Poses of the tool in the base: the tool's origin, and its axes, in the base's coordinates. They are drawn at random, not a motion.
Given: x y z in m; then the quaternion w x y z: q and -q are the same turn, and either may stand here.
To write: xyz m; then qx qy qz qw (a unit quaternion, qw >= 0). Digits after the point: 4 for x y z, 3 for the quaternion.
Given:
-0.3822 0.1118 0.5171 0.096 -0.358 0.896 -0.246
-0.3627 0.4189 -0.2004 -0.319 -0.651 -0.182 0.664
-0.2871 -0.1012 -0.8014 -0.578 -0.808 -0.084 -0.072
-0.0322 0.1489 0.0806 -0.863 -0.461 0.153 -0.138
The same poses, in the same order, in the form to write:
-0.3822 0.1118 0.5171 -0.358 0.896 -0.246 0.096
-0.3627 0.4189 -0.2004 0.651 0.182 -0.664 0.319
-0.2871 -0.1012 -0.8014 0.808 0.084 0.072 0.578
-0.0322 0.1489 0.0806 0.461 -0.153 0.138 0.863

